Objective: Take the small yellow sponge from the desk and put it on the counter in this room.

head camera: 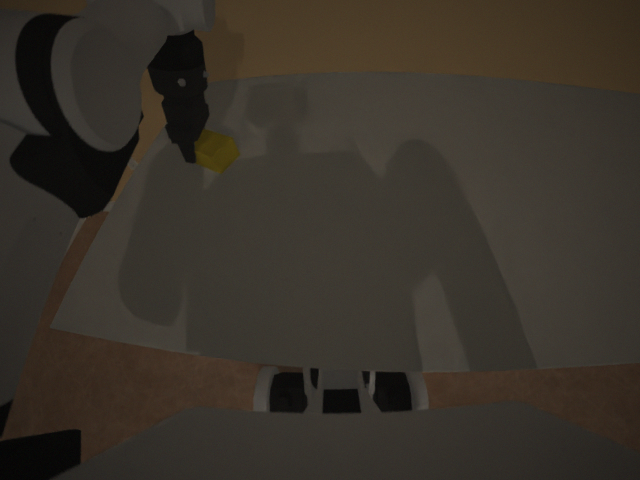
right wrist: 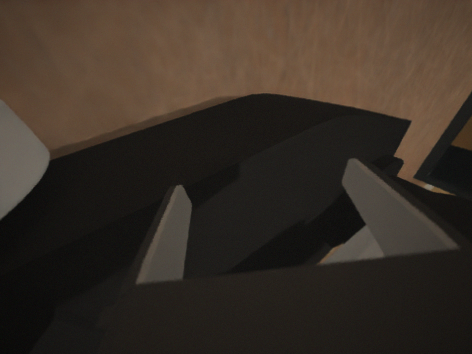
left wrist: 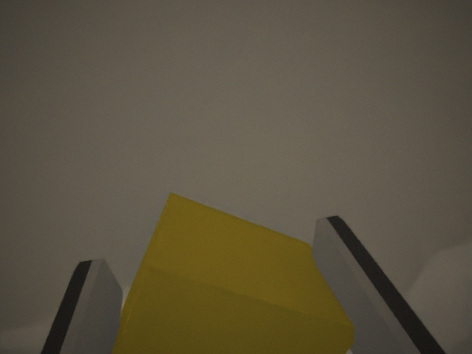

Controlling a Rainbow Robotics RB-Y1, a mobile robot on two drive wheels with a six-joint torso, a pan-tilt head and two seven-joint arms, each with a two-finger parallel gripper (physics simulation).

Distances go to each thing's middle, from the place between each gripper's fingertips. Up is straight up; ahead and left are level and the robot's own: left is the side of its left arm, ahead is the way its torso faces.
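Scene:
Small yellow sponge (head camera: 214, 151): from my right hand it is 740 mm ahead, 480 mm to the left and 550 mm above.
My left gripper is 40 mm to the left of the small yellow sponge and 10 mm past it.

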